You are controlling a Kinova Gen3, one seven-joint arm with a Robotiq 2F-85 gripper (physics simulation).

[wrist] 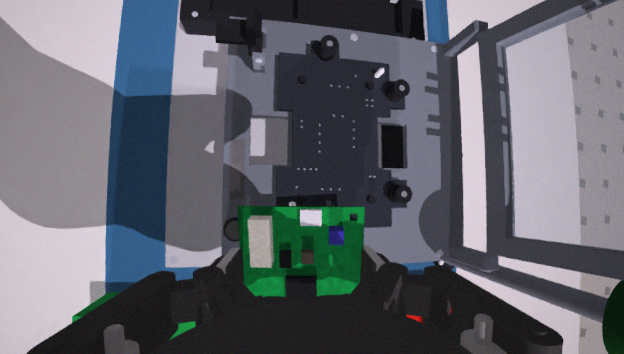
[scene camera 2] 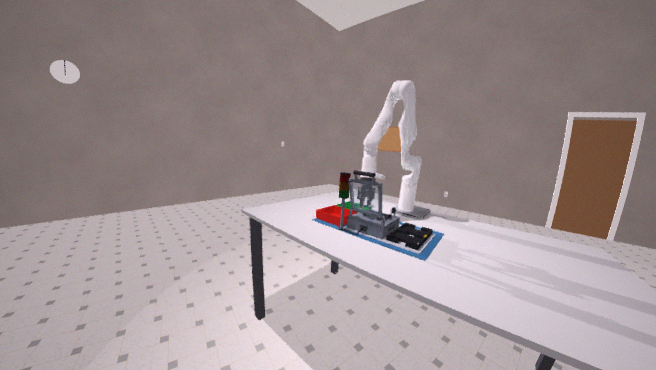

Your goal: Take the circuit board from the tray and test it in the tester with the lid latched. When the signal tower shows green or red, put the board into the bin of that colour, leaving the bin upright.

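Frame: origin at the arm's base, x ahead, y left, z up, level; metres.
Seen in the pictures: gripper, fingertip midpoint: (wrist: 301, 262) (scene camera 2: 365, 208); arm's base, origin of the base link: (scene camera 2: 405, 208).
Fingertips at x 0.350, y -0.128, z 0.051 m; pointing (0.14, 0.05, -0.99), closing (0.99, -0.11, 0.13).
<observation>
Offsets run from my fingertips to a thing's top centre. "pt": to the spot under its first point. Level surfaces: height alone.
My gripper (scene camera 2: 365, 194) (wrist: 301, 262) is shut on the green circuit board {0.019 m right, 0.003 m back, 0.026 m up} (wrist: 303, 240), held by its two side edges. In the wrist view the board overlaps the near end of the dark nest {0.075 m left, 0.034 m ahead, 0.007 m down} (wrist: 335, 130) of the grey tester {pt 0.102 m left, 0.146 m ahead, 0.028 m down} (scene camera 2: 372, 226) (wrist: 420, 60). The height gap is hard to tell. The tester's lid (scene camera 2: 381, 200) (wrist: 496, 150) stands open and upright. The signal tower {pt 0.031 m right, 0.175 m ahead, 0.131 m up} (scene camera 2: 344, 185) looks unlit. The red bin {0.129 m right, 0.054 m ahead, 0.029 m down} (scene camera 2: 331, 215) and the green bin (scene camera 2: 356, 205) (wrist: 95, 306) stand upright beside the tester. The black tray {pt 0.253 m left, 0.077 m ahead, 0.055 m down} (scene camera 2: 411, 236) (wrist: 310, 12) lies at its other end.
A blue mat {0.074 m down} (scene camera 2: 433, 248) (wrist: 142, 165) lies under the equipment on the white table {0.077 m down} (scene camera 2: 480, 280). Black posts {0.105 m left, 0.081 m ahead, 0.005 m up} (wrist: 398, 89) stand around the nest. The lid frame rises close beside the gripper. A black latch part {pt 0.140 m left, 0.022 m back, 0.015 m up} (wrist: 240, 31) sits at the tester's tray-side corner.
</observation>
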